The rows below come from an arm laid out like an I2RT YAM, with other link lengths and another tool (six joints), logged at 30 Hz.
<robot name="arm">
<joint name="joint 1" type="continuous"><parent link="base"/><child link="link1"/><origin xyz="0 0 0.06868" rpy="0 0 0"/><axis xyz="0 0 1"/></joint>
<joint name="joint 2" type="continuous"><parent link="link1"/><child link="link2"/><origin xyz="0.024 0.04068 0.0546" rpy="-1.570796 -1.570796 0"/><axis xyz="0 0 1"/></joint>
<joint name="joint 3" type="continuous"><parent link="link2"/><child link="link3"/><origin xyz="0 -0.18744 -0.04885" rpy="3.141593 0 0"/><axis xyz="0 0 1"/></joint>
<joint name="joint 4" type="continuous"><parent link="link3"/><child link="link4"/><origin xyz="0.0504 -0.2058 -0.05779" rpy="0 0 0"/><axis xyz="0 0 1"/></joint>
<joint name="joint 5" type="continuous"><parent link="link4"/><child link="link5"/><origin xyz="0.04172 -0.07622 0.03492" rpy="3.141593 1.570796 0"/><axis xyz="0 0 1"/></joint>
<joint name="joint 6" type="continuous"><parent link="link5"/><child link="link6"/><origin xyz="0 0.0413 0.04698" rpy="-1.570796 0 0"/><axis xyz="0 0 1"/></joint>
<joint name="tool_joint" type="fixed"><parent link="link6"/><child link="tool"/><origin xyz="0.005 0.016 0.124" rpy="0 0.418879 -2.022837"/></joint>
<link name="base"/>
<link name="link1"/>
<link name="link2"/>
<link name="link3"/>
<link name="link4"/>
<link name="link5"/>
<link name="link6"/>
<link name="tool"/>
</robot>
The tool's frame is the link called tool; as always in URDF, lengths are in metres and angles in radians. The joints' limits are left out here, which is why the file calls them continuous.
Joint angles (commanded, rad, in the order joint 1, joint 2, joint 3, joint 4, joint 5, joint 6), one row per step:
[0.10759 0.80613 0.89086 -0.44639 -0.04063 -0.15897]
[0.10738 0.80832 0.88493 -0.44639 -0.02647 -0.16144]
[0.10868 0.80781 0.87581 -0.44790 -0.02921 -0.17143]
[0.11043 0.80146 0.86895 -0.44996 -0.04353 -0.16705]
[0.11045 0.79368 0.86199 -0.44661 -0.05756 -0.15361]
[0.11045 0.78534 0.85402 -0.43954 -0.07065 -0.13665]
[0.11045 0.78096 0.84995 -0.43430 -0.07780 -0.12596]
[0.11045 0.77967 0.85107 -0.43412 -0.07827 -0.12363]
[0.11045 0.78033 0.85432 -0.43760 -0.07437 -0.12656]
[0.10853 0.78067 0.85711 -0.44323 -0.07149 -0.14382]
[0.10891 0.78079 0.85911 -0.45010 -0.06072 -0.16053]
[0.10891 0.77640 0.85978 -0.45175 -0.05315 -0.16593]
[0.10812 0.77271 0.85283 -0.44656 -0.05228 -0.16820]
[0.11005 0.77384 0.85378 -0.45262 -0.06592 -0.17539]
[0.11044 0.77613 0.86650 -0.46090 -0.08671 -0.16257]
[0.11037 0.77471 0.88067 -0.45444 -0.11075 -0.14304]
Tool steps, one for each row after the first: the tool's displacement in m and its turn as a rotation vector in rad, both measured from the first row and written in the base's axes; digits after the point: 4 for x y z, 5 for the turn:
[0.0006 -0.0023 -0.0033 -0.00819 0.00720 -0.01255]
[0.0001 -0.0013 -0.0075 -0.01757 0.01600 -0.00504]
[-0.0014 0.0014 -0.0089 -0.00866 0.01964 0.00848]
[-0.0026 0.0034 -0.0086 0.00921 0.01801 0.01671]
[-0.0035 0.0052 -0.0077 0.03024 0.01381 0.02291]
[-0.0039 0.0062 -0.0069 0.04314 0.01036 0.02588]
[-0.0040 0.0062 -0.0060 0.04571 0.00818 0.02555]
[-0.0040 0.0056 -0.0056 0.04156 0.00838 0.02292]
[-0.0042 0.0047 -0.0059 0.02434 0.00865 0.02439]
[-0.0045 0.0033 -0.0068 0.00463 0.01060 0.02063]
[-0.0049 0.0021 -0.0057 -0.00270 0.00613 0.01550]
[-0.0049 0.0017 -0.0064 -0.00491 0.00385 0.01470]
[-0.0059 0.0046 -0.0077 -0.00729 0.00941 0.03195]
[-0.0068 0.0078 -0.0046 0.01212 0.01002 0.04716]
[-0.0073 0.0114 0.0037 0.04034 -0.00763 0.06300]

